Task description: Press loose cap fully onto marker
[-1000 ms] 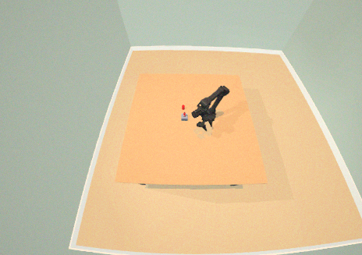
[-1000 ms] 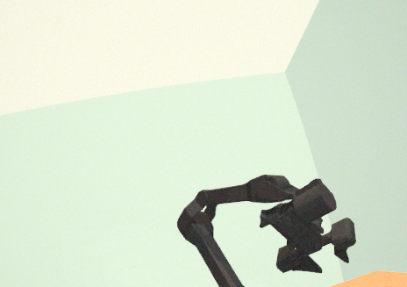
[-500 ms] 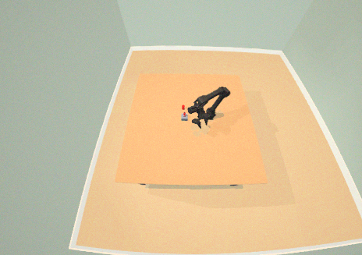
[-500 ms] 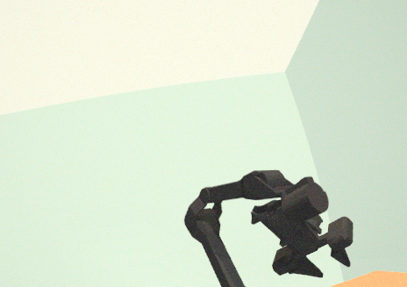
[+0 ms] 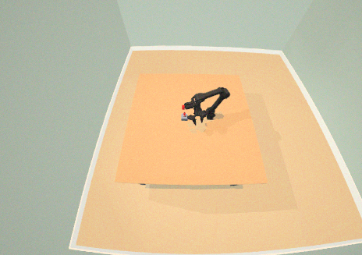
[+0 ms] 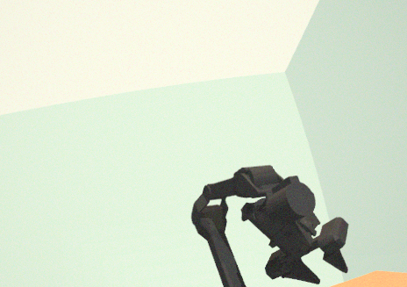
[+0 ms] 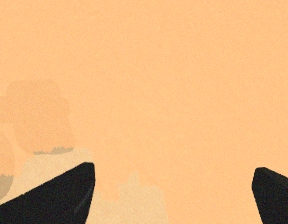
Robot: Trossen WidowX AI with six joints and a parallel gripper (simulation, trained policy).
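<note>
My gripper tip is 130 mm short of the red cap, 270 mm to the left of it and 140 mm above it.
</note>
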